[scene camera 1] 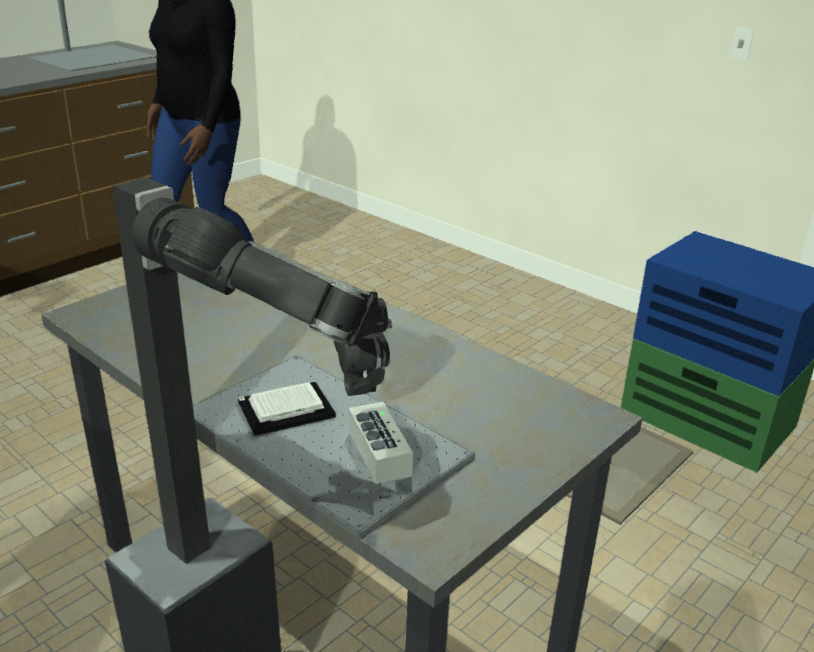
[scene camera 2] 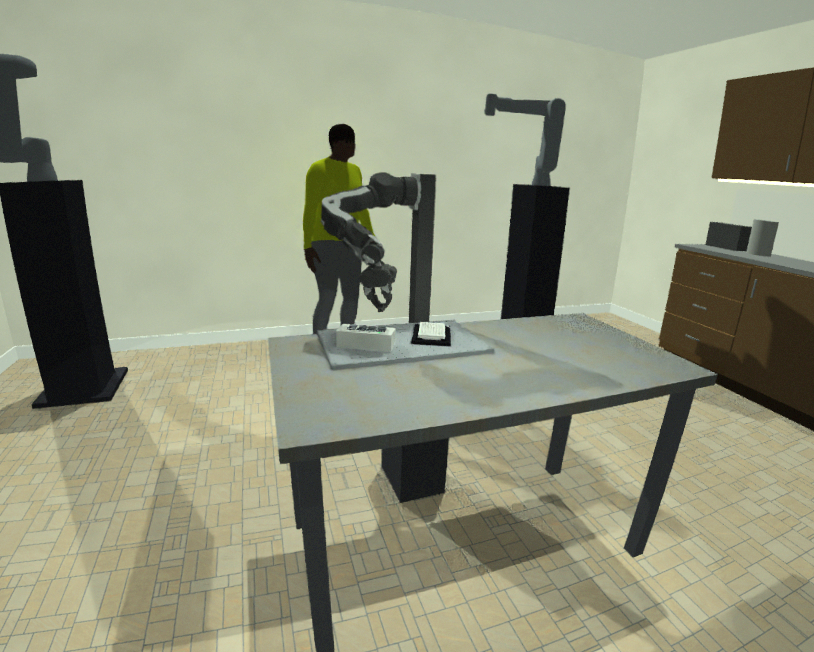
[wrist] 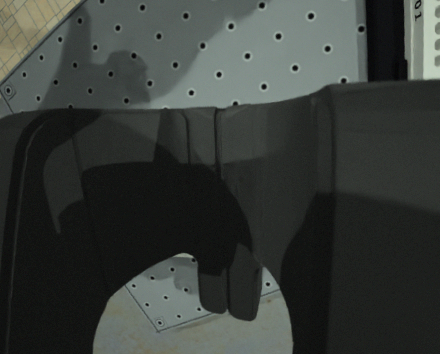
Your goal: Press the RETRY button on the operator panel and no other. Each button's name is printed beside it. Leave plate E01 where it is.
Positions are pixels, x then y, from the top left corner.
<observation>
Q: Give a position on an operator panel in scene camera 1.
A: At 394, 462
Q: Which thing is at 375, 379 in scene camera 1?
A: My gripper.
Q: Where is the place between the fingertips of my gripper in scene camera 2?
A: At 382, 309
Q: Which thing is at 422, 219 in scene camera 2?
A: A dark post.
</observation>
